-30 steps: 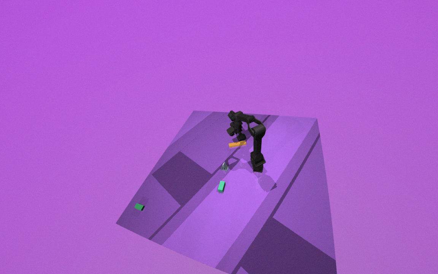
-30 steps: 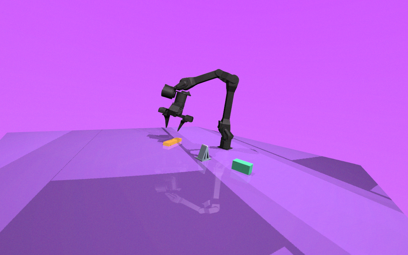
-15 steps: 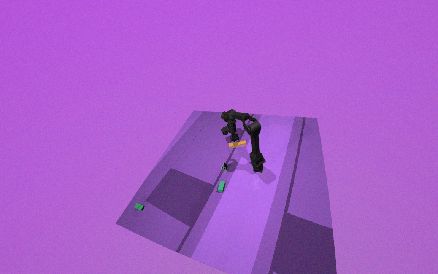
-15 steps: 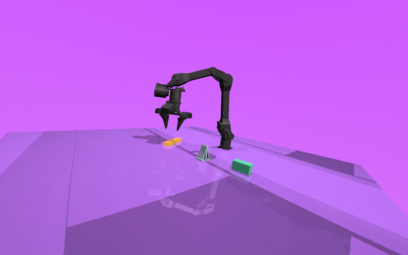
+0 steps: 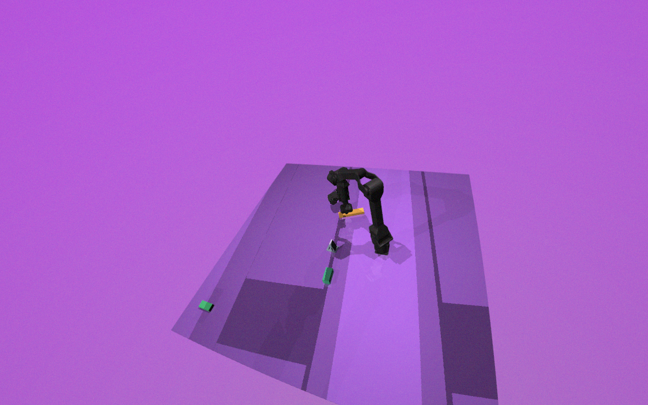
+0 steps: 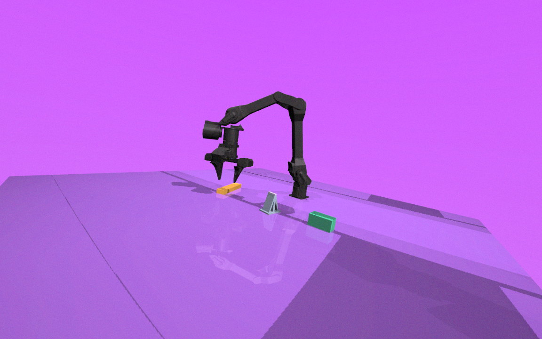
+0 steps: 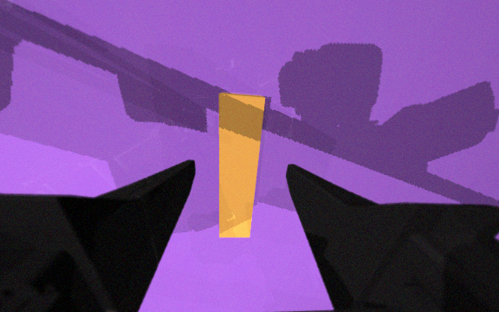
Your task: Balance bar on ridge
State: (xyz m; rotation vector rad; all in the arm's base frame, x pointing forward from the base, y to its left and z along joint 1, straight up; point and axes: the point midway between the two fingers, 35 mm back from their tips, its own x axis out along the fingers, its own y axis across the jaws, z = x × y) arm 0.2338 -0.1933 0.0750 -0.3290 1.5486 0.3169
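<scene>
Now: the bar 30 mm below my gripper tip, 30 mm behind it and 10 mm to the right of it. The rest, counted from my gripper tip: green block (400 mm to the left, 20 mm below, 20 mm behind).
</scene>
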